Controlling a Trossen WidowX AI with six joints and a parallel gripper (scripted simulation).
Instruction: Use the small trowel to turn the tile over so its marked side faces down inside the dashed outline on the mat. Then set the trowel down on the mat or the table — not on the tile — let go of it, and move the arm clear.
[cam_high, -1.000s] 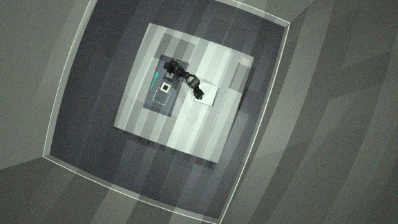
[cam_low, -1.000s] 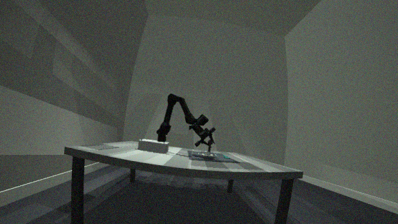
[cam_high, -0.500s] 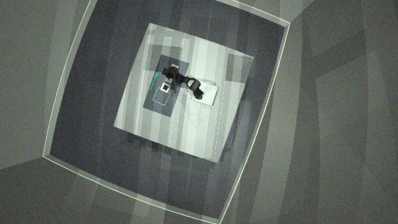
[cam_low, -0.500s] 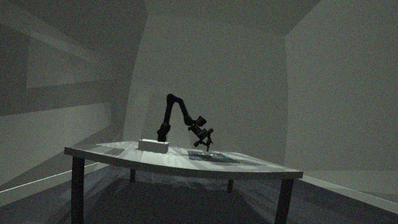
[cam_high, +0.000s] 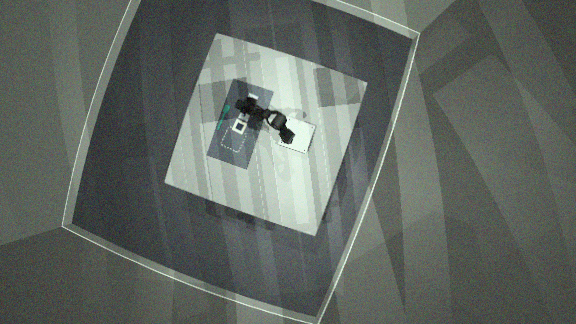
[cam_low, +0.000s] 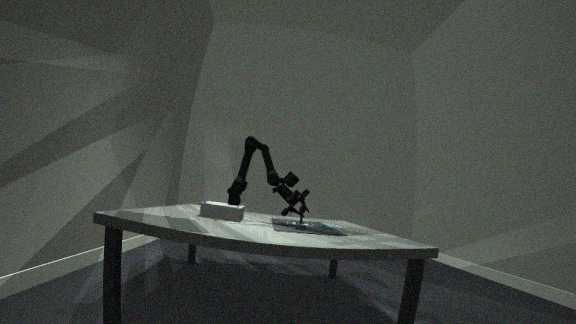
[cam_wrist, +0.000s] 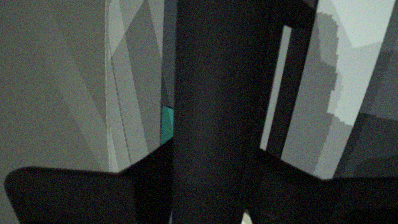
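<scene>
Right now my gripper tip is 14 cm to the right of the tile and 7 cm above it. Also, from my gripper tip: trowel 2 cm behind, 1 cm below; then teal elongated object 15 cm ahead, 8 cm to the left, 7 cm below.
</scene>
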